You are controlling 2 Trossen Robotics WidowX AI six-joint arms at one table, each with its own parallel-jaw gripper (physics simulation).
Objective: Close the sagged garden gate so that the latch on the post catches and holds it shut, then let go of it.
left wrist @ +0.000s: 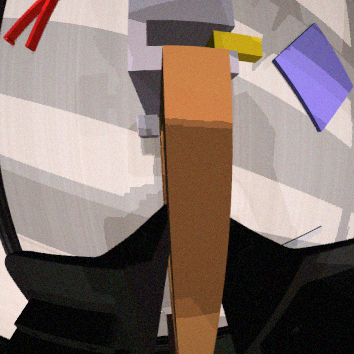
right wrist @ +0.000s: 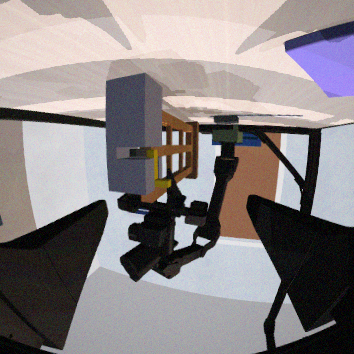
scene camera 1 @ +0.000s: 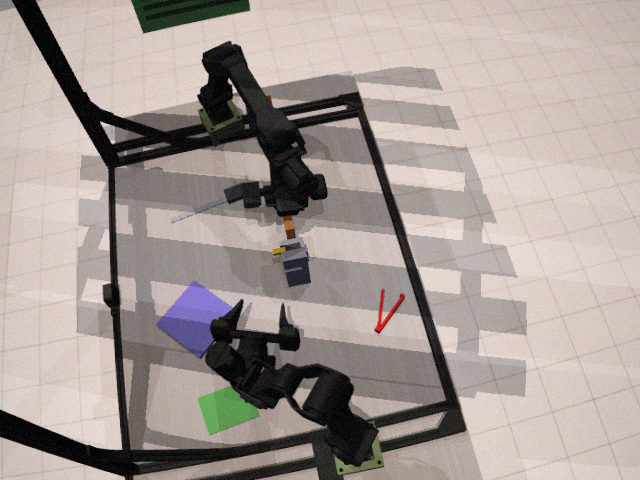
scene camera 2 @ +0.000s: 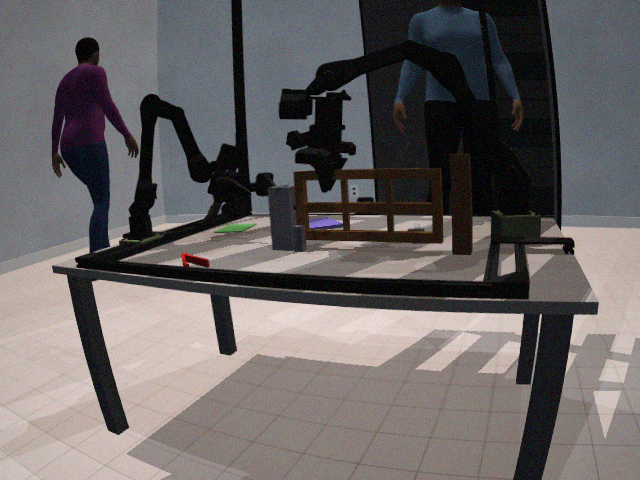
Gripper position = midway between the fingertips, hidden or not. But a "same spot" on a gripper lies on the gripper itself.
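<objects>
My left gripper is there in the left wrist view point(185, 210) and in scene camera 2 point(326, 191), and you'd find it in the right wrist view and scene camera 1 as well. On that left gripper, point(scene camera 1: 269, 202) and point(right wrist: 176, 210) are the same spot. As for my right gripper, it's in scene camera 1 point(262, 301), and it shows in scene camera 2 and the right wrist view too, but in the left wrist view it's out of frame. On the right gripper, point(scene camera 2: 230, 188) and point(right wrist: 24, 322) are the same spot.
</objects>
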